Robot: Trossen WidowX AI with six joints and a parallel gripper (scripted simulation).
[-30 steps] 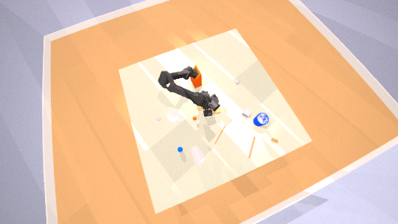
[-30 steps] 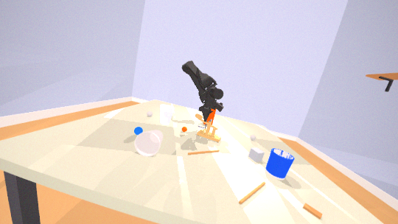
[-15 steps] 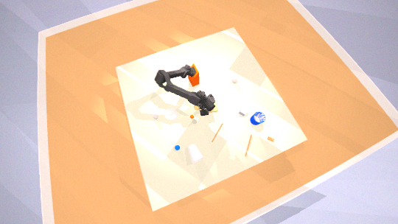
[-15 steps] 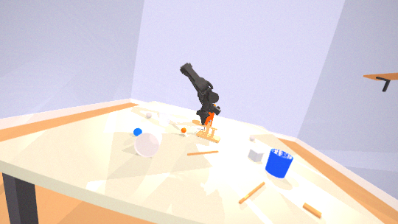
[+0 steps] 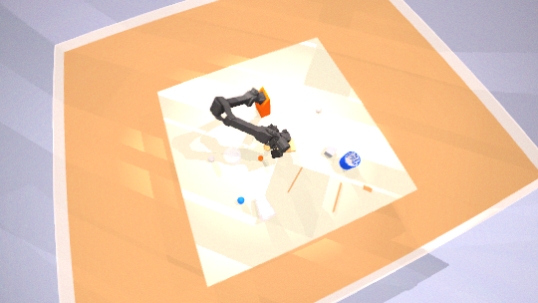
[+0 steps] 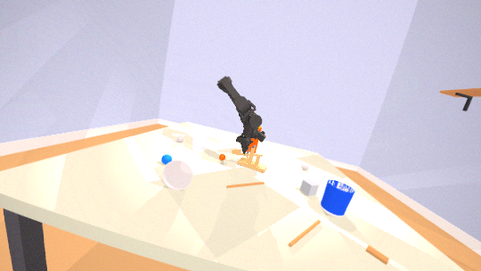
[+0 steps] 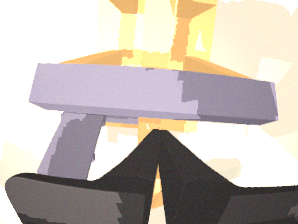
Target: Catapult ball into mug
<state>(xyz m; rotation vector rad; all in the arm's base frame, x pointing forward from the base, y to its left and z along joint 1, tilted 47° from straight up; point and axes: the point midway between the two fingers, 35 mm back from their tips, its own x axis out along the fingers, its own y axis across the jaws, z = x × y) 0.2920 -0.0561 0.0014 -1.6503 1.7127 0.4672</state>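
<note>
Right now the wooden catapult is 2 cm behind my gripper tip and 2 cm to the left of it. Also, from my gripper tip: grey cube (16 cm ahead, 30 cm to the left, 3 cm below); clear glass (3 cm behind, 25 cm to the right, 2 cm below); orange ball (2 cm ahead, 10 cm to the right, 4 cm below).
</note>
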